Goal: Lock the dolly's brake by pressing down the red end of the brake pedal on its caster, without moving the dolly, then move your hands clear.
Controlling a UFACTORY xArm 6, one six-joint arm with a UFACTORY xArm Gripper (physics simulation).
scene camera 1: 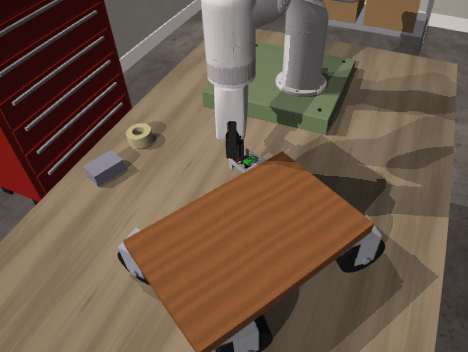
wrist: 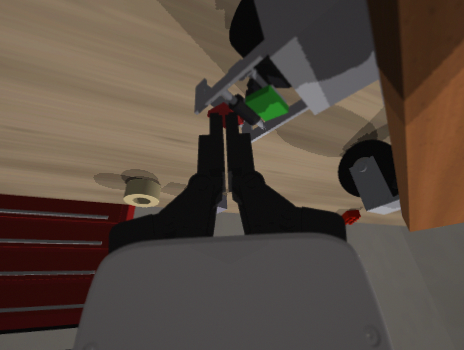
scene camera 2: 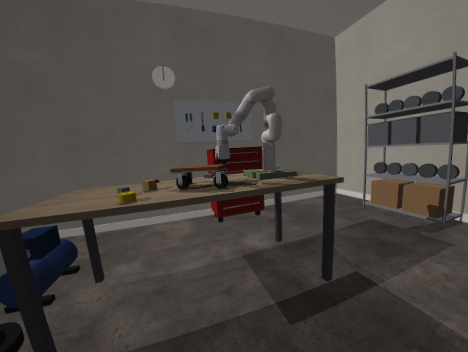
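Observation:
The dolly has a flat brown wooden deck and stands on its casters on the table. The brake pedal's red end sticks out from the caster nearest the robot base, between light metal side plates. The pedal's green end is on the deck side and looks tilted up. My gripper is shut and empty, pointing down. Its fingertips are at the red end, seem to touch it and hide part of it. In scene camera 2 the pedal is too small to make out.
Another caster wheel is under the deck's edge. A tape roll and a grey block lie on the table near the red drawer cabinet. The green base plate is behind the gripper.

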